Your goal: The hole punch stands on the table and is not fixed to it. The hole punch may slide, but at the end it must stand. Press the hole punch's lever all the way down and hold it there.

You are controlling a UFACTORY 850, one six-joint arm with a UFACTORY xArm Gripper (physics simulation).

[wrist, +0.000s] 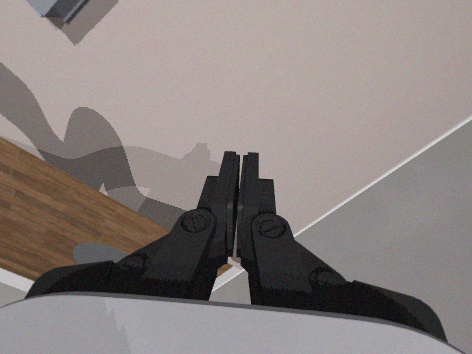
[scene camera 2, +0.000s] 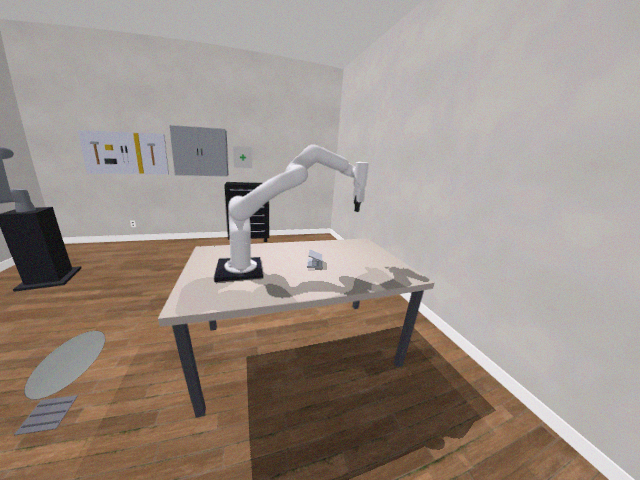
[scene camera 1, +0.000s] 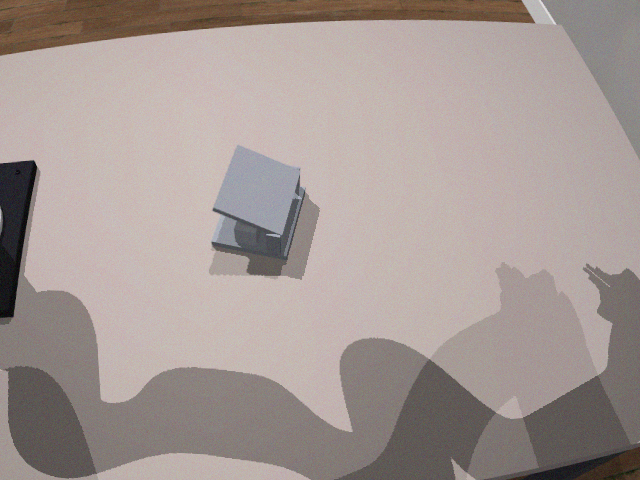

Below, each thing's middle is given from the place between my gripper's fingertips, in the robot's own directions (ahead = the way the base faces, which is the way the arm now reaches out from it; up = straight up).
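My hand is 290 mm above the flat lever (scene camera 1: 257, 191), and it's 320 mm past it and 20 mm to the left of it. Then there's the hole punch base (scene camera 1: 229, 234), which is 310 mm below my hand, 320 mm behind it and 20 mm to the right of it.
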